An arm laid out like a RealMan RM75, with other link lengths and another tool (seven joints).
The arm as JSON. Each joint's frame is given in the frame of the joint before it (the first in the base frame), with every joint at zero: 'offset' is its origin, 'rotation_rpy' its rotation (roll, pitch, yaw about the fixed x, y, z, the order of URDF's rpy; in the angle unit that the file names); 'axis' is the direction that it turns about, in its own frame. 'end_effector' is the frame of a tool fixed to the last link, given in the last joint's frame.
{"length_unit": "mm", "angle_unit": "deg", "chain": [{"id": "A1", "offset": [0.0, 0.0, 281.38], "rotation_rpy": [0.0, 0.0, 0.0], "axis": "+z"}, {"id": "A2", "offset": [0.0, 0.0, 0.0], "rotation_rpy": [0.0, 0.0, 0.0], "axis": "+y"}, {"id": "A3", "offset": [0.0, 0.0, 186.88], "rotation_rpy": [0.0, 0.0, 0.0], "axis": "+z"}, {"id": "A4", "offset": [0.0, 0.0, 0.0], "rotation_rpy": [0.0, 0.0, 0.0], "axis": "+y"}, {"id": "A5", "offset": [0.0, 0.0, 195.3], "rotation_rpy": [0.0, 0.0, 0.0], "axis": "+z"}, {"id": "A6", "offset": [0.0, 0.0, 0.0], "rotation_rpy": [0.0, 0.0, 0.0], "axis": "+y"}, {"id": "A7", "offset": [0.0, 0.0, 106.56], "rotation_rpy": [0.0, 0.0, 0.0], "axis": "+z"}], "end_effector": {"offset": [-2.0, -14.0, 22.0], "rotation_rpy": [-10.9, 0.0, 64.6]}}
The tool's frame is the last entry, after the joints.
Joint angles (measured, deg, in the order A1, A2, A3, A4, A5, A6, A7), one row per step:
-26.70, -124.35, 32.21, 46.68, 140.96, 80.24, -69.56
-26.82, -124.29, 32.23, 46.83, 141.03, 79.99, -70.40
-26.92, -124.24, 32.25, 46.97, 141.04, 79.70, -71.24
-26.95, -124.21, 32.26, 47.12, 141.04, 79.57, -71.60
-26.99, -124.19, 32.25, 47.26, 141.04, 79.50, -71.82
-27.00, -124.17, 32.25, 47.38, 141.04, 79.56, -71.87
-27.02, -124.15, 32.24, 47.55, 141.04, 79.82, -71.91
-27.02, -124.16, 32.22, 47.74, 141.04, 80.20, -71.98
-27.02, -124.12, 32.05, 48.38, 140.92, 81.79, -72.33
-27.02, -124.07, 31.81, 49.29, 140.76, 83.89, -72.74
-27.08, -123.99, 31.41, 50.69, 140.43, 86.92, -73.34
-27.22, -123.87, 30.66, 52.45, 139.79, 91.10, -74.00
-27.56, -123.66, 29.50, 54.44, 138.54, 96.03, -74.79
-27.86, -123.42, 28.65, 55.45, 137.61, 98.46, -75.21
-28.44, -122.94, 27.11, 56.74, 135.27, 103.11, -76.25
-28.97, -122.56, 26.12, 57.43, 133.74, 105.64, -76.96
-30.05, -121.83, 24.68, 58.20, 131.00, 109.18, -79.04
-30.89, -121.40, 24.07, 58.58, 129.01, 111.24, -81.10
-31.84, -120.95, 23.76, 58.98, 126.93, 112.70, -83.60
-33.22, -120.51, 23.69, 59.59, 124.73, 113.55, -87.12
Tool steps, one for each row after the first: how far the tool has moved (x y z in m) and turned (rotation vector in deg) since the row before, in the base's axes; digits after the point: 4 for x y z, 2 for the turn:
-0.0001, 0.0012, 0.0011, 0.27, 0.06, 0.65
-0.0002, 0.0012, 0.0010, 0.34, 0.02, 0.67
-0.0001, 0.0007, 0.0008, 0.21, 0.07, 0.26
0.0001, 0.0006, 0.0007, 0.17, 0.06, 0.12
0.0001, 0.0002, 0.0005, 0.04, 0.04, -0.03
0.0005, 0.0001, 0.0006, -0.07, -0.05, -0.11
0.0006, -0.0002, 0.0003, -0.16, -0.15, -0.09
0.0024, -0.0010, 0.0016, -0.59, -0.80, -0.22
0.0032, -0.0013, 0.0024, -0.74, -0.98, -0.37
0.0051, -0.0015, 0.0041, -0.94, -1.42, -0.62
0.0072, -0.0023, 0.0057, -1.21, -2.13, -0.97
0.0094, -0.0021, 0.0078, -1.04, -2.85, -1.35
0.0050, -0.0002, 0.0056, -0.08, -1.56, -0.78
0.0102, -0.0013, 0.0091, -0.40, -3.70, -1.45
0.0064, 0.0001, 0.0062, 0.01, -2.13, -1.00
0.0106, 0.0014, 0.0099, -0.02, -3.57, -1.06
0.0079, 0.0014, 0.0055, -0.37, -2.45, -0.45
0.0082, 0.0027, 0.0054, -0.30, -2.18, -0.21
0.0103, 0.0050, 0.0058, -0.32, -2.05, 0.20

